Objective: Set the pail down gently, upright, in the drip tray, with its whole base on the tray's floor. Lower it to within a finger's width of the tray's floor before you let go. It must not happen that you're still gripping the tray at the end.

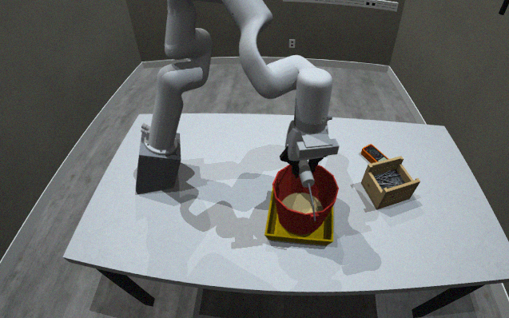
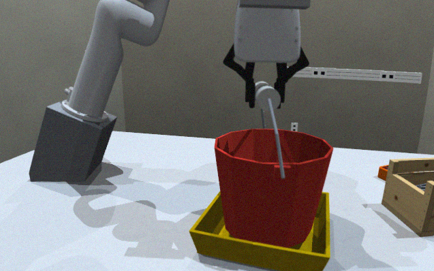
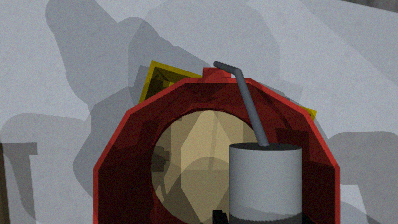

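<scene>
Now: the red pail 1 cm ahead of my hand and 10 cm below it. The rest, counted from my hand: yellow drip tray (2 cm ahead, 1 cm to the left, 24 cm below); handle (1 cm ahead, 3 cm below).
</scene>
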